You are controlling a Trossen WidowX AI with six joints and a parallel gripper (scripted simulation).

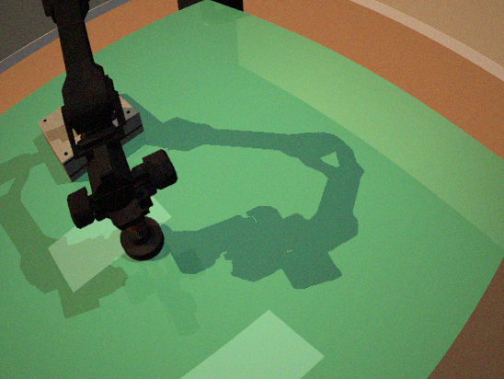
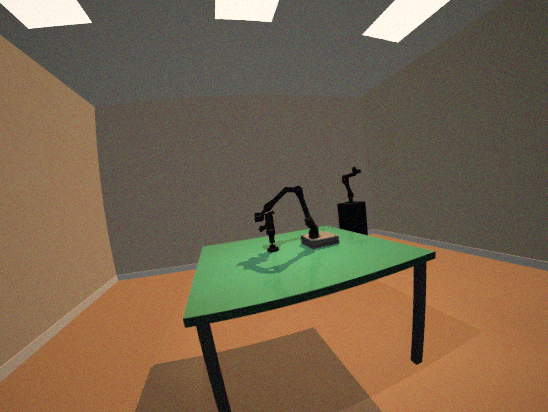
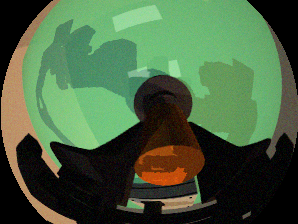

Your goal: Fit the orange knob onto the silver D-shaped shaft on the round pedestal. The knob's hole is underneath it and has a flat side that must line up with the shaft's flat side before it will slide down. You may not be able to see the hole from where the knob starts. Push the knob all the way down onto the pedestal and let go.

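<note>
Right now my gripper tip is 3 cm below the orange knob. From my gripper tip the other things lie so: pedestal (4 cm below).
</note>
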